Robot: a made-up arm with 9 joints. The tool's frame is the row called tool. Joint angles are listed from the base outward. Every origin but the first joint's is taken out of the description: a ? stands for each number. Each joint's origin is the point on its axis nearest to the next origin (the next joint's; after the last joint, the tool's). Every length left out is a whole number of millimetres.
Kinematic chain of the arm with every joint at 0, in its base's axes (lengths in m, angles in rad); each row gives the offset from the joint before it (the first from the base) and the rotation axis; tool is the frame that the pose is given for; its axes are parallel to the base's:
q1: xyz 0 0.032 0.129 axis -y
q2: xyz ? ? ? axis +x
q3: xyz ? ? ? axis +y
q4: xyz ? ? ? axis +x
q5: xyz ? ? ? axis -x
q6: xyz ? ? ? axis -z
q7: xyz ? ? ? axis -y
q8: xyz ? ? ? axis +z
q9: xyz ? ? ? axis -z
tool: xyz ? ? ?
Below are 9 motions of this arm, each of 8 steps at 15 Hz.
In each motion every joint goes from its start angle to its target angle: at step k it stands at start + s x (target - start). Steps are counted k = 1, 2, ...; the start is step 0. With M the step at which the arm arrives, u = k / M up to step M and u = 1 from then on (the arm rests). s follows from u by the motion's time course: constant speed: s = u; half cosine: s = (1 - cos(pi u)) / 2; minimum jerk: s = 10 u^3 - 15 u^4 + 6 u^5.
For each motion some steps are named. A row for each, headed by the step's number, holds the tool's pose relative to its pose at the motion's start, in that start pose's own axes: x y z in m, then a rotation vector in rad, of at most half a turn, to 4 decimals.
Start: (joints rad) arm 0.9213 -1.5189 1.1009 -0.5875 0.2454 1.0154 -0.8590 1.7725 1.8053
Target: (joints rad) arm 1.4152 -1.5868 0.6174 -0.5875 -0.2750 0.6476 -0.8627 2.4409 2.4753
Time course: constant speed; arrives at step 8
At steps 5, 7, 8:
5: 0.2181 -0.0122 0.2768 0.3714 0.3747 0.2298
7: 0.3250 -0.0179 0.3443 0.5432 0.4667 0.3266
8: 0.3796 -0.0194 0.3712 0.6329 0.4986 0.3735

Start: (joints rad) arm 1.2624 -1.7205 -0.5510 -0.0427 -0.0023 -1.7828 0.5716 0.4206 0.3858
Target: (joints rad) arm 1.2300 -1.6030 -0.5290 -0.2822 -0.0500 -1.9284 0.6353 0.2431 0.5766
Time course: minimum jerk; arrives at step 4
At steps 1, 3, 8:
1: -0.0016 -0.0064 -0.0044 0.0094 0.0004 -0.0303
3: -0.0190 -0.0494 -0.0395 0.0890 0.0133 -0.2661
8: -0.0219 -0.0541 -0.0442 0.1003 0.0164 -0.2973

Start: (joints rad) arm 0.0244 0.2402 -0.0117 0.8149 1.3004 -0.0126 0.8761 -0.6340 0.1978
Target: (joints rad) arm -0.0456 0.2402 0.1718 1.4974 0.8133 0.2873 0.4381 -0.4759 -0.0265
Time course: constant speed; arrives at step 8
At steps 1, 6, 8:
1: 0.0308 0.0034 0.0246 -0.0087 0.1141 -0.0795
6: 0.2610 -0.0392 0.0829 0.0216 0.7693 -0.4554
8: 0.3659 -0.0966 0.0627 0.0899 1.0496 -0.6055

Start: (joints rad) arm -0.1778 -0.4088 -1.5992 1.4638 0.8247 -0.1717 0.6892 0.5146 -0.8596
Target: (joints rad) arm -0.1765 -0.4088 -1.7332 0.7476 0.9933 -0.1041 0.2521 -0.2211 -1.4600
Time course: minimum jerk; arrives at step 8
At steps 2, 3, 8:
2: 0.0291 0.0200 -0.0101 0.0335 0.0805 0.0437
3: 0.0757 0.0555 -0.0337 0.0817 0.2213 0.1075
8: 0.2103 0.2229 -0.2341 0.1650 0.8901 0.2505

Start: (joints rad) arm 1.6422 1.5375 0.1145 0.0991 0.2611 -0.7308 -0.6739 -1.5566 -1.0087
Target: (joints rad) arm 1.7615 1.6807 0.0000 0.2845 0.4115 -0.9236 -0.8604 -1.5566 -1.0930
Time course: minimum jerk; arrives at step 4
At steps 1, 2, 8:
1: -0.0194 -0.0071 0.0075 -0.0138 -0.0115 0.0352
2: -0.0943 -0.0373 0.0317 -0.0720 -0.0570 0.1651
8: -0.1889 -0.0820 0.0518 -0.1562 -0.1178 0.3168

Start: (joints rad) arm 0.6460 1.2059 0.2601 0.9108 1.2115 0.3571 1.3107 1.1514 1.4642
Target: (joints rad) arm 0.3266 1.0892 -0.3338 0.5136 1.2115 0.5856 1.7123 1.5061 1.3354
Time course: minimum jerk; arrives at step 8
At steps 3, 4, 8:
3: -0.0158 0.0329 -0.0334 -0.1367 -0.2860 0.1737
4: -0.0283 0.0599 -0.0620 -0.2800 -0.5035 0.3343
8: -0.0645 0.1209 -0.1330 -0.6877 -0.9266 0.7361

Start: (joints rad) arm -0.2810 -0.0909 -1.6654 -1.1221 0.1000 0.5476 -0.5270 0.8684 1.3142
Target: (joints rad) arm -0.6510 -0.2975 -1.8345 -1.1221 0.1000 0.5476 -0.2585 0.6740 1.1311
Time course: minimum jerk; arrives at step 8
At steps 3, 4, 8:
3: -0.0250 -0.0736 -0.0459 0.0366 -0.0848 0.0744
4: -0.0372 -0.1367 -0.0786 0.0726 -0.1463 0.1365
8: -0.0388 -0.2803 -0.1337 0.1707 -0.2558 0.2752

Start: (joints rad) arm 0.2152 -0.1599 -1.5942 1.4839 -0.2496 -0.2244 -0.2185 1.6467 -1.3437
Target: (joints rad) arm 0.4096 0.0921 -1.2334 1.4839 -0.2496 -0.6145 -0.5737 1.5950 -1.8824
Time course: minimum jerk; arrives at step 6
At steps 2, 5, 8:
2: -0.0209 0.0192 0.0233 0.0350 -0.0164 0.1510
5: -0.0953 0.0804 0.1441 0.1650 -0.1030 0.6752
8: -0.0986 0.0828 0.1511 0.1712 -0.1082 0.6989

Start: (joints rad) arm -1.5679 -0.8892 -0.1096 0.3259 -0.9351 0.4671 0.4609 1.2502 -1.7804
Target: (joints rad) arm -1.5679 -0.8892 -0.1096 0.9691 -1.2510 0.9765 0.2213 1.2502 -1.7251
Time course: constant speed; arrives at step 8
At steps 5, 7, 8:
5: -0.1731 -0.0779 0.3455 -0.2712 -0.5382 -0.5057
7: -0.2895 -0.0477 0.4626 -0.3680 -0.7961 -0.6725
8: -0.3541 -0.0194 0.5104 -0.4133 -0.9333 -0.7467

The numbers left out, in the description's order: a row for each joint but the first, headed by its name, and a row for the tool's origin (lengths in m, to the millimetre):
q2: 0.105 0 0.031
q3: 0 0.32 0.037
q4: 0.073 0 -0.079
q5: 0 0.322 0.105
q6: 0 0.22 0.119
q7: 0.055 -0.092 0
q8: -0.22 0 0.062
q9: -0.096 0.063 0
tool: 0.07 -0.086 0

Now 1 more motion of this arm.
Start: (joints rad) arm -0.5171 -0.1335 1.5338 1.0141 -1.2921 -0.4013 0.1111 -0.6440 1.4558
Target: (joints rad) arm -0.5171 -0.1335 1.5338 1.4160 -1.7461 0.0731 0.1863 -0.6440 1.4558
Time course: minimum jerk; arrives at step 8
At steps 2, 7, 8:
2: -0.0134 -0.0062 0.0143 -0.0036 0.0862 -0.0582
7: -0.0825 -0.0149 0.2066 -0.2042 0.7661 -0.5581
8: -0.0824 -0.0143 0.2110 -0.2108 0.7774 -0.5668

